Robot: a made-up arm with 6 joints.
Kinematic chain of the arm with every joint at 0, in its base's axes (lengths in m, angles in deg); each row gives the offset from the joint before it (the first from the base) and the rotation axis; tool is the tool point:
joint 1: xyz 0 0 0.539 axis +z
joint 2: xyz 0 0 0 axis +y
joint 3: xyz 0 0 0.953 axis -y
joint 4: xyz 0 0 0 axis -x
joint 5: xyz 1.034 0 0 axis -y
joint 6: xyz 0 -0.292 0 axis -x
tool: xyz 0 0 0
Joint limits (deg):
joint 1: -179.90..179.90
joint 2: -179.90..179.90
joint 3: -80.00..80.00
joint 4: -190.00..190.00
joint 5: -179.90..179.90
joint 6: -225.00..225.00
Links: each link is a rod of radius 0.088 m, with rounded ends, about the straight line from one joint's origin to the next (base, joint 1, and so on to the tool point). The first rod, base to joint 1, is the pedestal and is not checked.
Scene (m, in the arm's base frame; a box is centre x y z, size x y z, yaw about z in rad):
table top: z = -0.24
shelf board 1: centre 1.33 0.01 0.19 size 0.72 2 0.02 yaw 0.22
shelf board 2: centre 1.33 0.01 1.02 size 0.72 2 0.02 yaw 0.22
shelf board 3: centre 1.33 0.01 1.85 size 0.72 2 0.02 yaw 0.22
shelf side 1: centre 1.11 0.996 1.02 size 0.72 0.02 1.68 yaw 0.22
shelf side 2: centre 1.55 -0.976 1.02 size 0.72 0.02 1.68 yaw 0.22
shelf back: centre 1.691 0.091 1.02 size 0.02 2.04 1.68 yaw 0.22
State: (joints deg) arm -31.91 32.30 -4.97 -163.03 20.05 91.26
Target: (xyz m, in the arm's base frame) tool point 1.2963 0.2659 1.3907
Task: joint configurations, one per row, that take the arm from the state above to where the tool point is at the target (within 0.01 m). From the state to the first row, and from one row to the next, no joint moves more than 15 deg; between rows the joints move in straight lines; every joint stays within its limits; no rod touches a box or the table.
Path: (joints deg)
1: -41.88 23.56 -17.03 -158.42 20.05 91.26
2: -51.86 14.82 -29.08 -153.81 20.05 91.26
3: -39.29 0.26 -26.51 -154.54 20.05 91.26
4: -26.73 -14.30 -23.94 -155.27 20.05 91.26
5: -14.16 -28.85 -21.36 -156.00 20.05 91.26
6: -9.76 -13.99 -9.25 -160.60 20.05 91.26
7: -5.35 0.87 2.86 -165.19 20.05 91.26
8: -0.95 15.74 14.97 -169.79 20.05 91.26

